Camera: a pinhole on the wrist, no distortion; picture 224 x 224 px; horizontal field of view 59.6 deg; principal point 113.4 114.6 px. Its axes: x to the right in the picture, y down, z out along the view. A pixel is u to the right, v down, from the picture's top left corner.
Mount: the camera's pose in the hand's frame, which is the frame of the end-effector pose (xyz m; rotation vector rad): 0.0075 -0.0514 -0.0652 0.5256 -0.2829 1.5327
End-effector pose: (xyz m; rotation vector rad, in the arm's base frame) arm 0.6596 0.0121 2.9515 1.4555 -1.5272 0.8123
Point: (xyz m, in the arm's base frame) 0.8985 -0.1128 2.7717
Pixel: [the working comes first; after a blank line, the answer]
In the camera's frame: -0.0844 0.1450 0.2789

54 216
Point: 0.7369 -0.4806 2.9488
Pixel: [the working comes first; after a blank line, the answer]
In the camera's frame: 0.1816 -0.1290 0.4955

185 64
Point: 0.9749 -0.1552 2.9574
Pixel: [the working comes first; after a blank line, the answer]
In the camera's frame: -0.1570 -0.0465 0.2926

8 84
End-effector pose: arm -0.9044 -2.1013 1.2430 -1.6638 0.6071 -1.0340
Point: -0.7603 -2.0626 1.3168
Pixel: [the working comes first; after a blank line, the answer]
In the camera's frame: 0.0866 -0.0275 0.1903

202 86
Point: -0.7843 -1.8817 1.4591
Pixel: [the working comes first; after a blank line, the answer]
In the camera's frame: -0.0598 0.0966 0.3196

77 174
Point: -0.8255 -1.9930 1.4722
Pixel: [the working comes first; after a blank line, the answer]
In the camera's frame: -0.0845 0.0104 0.2407

45 123
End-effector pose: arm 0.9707 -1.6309 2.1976 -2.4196 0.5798 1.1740
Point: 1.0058 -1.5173 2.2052
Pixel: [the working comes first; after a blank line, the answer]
In the camera's frame: -0.0086 0.0324 0.1112

98 172
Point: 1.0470 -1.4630 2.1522
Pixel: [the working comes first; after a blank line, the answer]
In the camera's frame: -0.0419 -0.0151 0.1751

67 98
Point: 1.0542 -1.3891 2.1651
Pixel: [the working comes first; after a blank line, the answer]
In the camera's frame: -0.0892 0.0120 0.2272

37 125
